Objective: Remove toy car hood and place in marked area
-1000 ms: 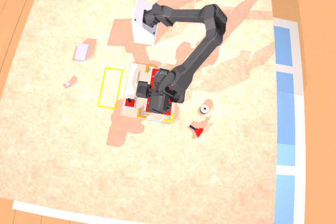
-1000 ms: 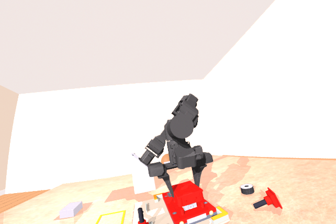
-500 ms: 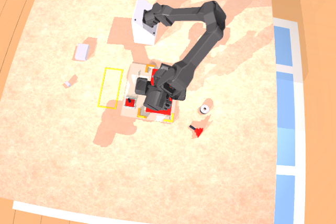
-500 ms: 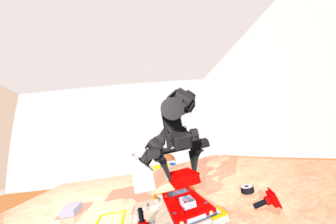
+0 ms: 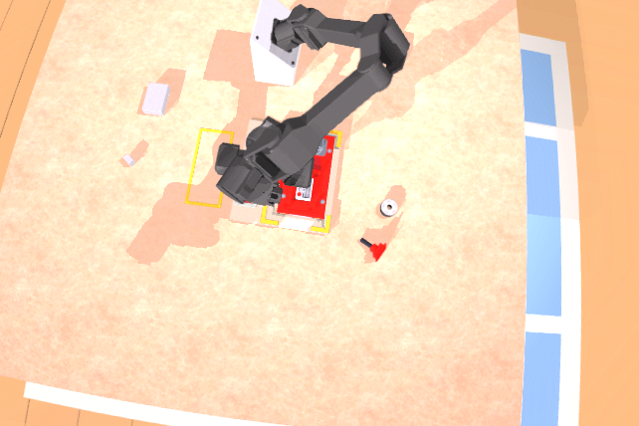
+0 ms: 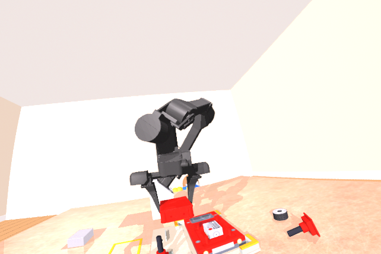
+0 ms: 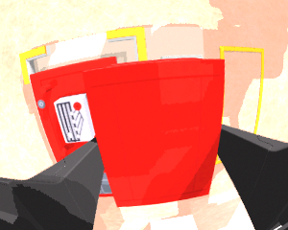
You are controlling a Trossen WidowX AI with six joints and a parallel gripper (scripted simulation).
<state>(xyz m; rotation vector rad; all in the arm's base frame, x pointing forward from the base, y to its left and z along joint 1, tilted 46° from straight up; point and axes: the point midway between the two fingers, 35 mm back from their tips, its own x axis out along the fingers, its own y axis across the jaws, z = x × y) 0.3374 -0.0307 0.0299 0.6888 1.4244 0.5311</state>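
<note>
My gripper tip is now 2 cm short of the black peg, 4 cm to the left of it and 7 cm above it. Also, from my gripper tip: hood: 1 cm above.
</note>
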